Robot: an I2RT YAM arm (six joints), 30 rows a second.
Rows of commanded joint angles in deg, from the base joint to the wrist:
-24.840, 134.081, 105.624, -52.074, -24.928, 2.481
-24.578, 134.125, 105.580, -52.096, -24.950, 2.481
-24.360, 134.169, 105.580, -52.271, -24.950, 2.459
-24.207, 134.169, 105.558, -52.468, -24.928, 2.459
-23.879, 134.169, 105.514, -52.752, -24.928, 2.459
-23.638, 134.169, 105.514, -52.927, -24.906, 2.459
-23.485, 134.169, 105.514, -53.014, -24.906, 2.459
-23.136, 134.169, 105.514, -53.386, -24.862, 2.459
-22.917, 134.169, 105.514, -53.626, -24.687, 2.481
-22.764, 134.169, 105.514, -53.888, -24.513, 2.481
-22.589, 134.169, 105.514, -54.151, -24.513, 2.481
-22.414, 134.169, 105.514, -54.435, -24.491, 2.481
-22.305, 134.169, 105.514, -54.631, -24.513, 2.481
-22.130, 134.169, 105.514, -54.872, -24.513, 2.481
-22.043, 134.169, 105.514, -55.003, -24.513, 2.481
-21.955, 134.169, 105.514, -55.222, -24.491, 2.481
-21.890, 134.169, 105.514, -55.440, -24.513, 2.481
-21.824, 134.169, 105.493, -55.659, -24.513, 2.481
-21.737, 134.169, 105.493, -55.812, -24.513, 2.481
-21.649, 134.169, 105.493, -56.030, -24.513, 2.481
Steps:
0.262, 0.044, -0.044, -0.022, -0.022, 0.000
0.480, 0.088, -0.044, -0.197, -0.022, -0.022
0.633, 0.088, -0.066, -0.394, 0.000, -0.022
0.961, 0.088, -0.110, -0.678, 0.000, -0.022
1.202, 0.088, -0.110, -0.853, 0.022, -0.022
1.355, 0.088, -0.110, -0.940, 0.022, -0.022
1.704, 0.088, -0.110, -1.312, 0.066, -0.022
1.923, 0.088, -0.110, -1.552, 0.241, 0.000
2.076, 0.088, -0.110, -1.814, 0.415, 0.000
2.251, 0.088, -0.110, -2.077, 0.415, 0.000
2.426, 0.088, -0.110, -2.361, 0.437, 0.000
2.535, 0.088, -0.110, -2.557, 0.415, 0.000
2.710, 0.088, -0.110, -2.798, 0.415, 0.000
2.797, 0.088, -0.110, -2.929, 0.415, 0.000
2.885, 0.088, -0.110, -3.148, 0.437, 0.000
2.950, 0.088, -0.110, -3.366, 0.415, 0.000
3.016, 0.088, -0.131, -3.585, 0.415, 0.000
3.103, 0.088, -0.131, -3.738, 0.415, 0.000
3.191, 0.088, -0.131, -3.956, 0.415, 0.000

